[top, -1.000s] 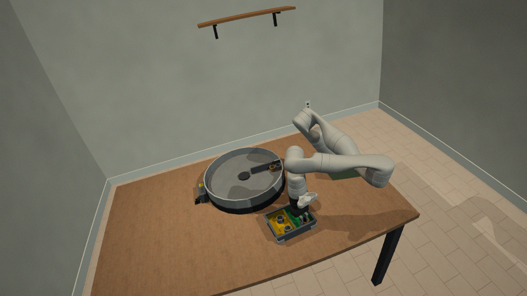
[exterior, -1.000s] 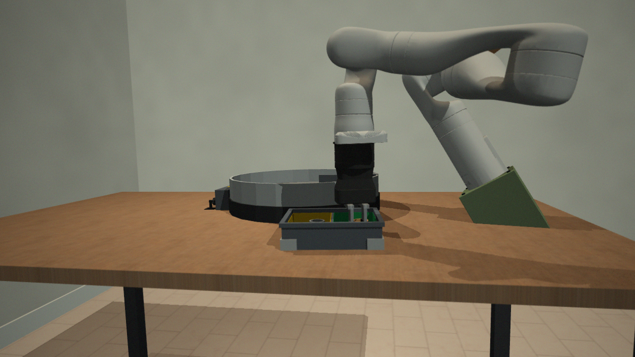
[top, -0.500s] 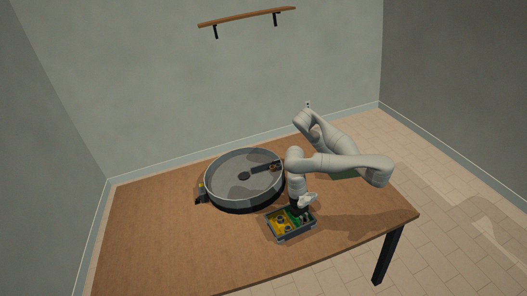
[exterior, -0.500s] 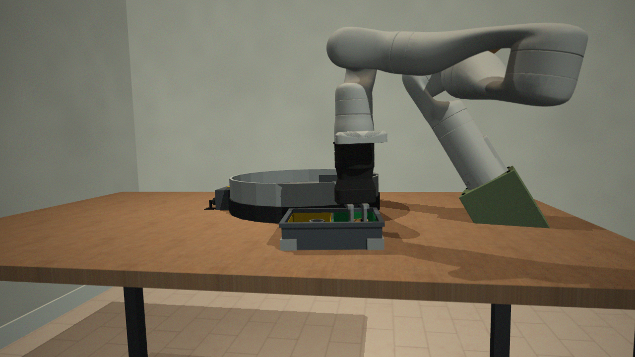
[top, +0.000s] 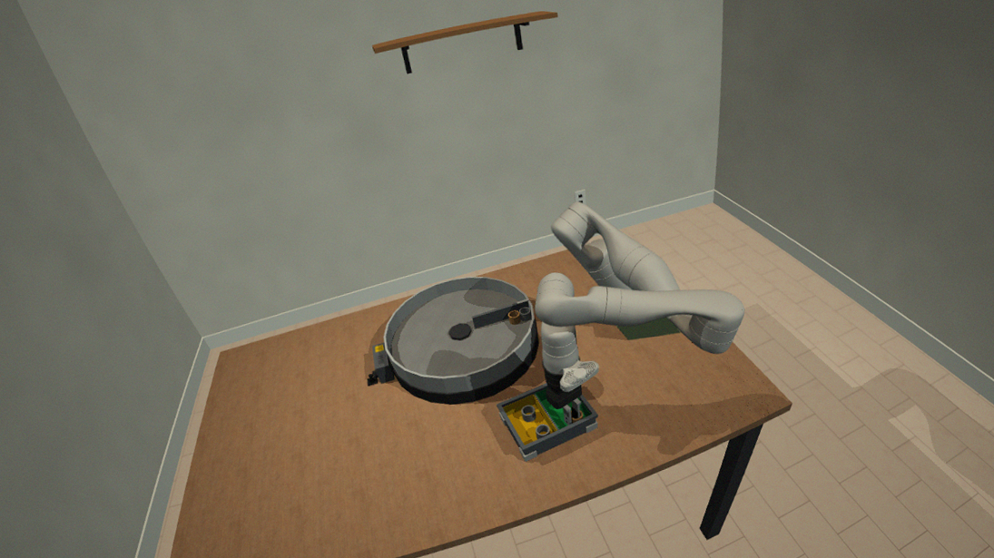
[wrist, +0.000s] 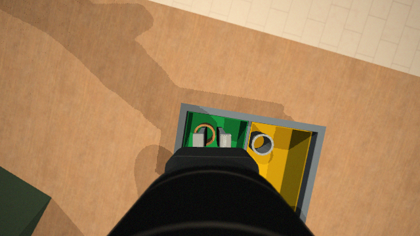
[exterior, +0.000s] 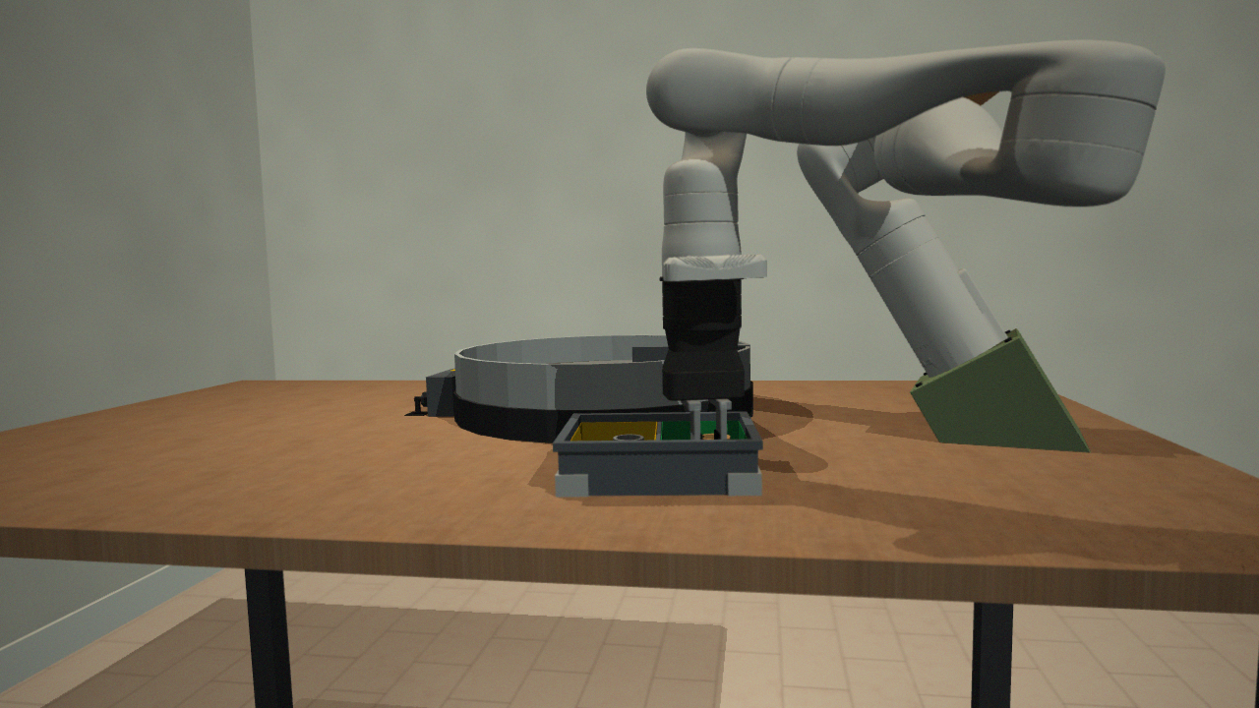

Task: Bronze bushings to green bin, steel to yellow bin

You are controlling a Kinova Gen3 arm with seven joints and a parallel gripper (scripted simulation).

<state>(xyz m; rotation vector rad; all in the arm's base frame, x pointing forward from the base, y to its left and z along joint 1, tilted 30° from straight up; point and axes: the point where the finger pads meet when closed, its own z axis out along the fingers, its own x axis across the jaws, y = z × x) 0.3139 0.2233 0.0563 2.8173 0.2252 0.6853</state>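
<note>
The bin lies 50 mm ahead of my hand, 40 mm to the right of it and 10 mm below it. Round my hand: grey turntable: 400 mm to the right, 120 mm ahead, 20 mm above.
</note>
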